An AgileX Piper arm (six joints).
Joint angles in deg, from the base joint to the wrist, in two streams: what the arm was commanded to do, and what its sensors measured. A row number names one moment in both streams.
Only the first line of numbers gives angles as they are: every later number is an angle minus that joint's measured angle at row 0.
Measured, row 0:
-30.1, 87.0, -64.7, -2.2, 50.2, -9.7
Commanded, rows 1 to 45:
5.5, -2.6, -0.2, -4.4, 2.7, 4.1
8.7, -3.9, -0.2, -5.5, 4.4, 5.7
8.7, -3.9, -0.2, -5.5, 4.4, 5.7
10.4, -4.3, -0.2, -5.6, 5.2, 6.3
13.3, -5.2, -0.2, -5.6, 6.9, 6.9
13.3, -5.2, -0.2, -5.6, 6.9, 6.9
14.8, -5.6, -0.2, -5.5, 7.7, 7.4
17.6, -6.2, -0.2, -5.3, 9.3, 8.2
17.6, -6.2, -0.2, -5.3, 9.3, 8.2
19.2, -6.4, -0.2, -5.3, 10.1, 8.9
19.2, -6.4, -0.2, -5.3, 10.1, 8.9
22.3, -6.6, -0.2, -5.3, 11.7, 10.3
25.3, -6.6, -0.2, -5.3, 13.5, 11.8
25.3, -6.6, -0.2, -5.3, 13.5, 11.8
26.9, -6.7, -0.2, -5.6, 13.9, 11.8
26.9, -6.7, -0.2, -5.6, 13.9, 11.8
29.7, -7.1, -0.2, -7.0, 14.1, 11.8
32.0, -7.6, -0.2, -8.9, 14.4, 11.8
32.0, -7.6, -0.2, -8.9, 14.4, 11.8
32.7, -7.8, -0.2, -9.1, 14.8, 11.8
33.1, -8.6, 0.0, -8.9, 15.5, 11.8
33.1, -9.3, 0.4, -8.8, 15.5, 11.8
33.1, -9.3, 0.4, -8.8, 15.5, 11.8
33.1, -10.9, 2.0, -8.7, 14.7, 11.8
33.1, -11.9, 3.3, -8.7, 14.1, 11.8
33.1, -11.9, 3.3, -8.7, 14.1, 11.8
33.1, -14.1, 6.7, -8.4, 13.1, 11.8
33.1, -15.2, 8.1, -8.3, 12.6, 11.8
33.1, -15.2, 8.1, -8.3, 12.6, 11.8
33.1, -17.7, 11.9, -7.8, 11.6, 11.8
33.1, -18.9, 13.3, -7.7, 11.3, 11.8
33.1, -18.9, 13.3, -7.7, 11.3, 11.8
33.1, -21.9, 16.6, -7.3, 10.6, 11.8
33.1, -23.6, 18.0, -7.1, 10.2, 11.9
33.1, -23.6, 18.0, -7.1, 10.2, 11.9
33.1, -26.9, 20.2, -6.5, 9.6, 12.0
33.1, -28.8, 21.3, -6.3, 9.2, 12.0
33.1, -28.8, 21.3, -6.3, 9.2, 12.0
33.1, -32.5, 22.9, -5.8, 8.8, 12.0
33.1, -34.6, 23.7, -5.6, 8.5, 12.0
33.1, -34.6, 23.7, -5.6, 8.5, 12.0
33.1, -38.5, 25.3, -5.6, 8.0, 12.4
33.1, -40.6, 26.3, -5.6, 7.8, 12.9
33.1, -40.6, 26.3, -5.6, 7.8, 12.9
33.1, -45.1, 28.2, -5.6, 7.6, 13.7
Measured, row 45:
33.0, -39.6, 25.7, -5.9, 8.6, 12.6
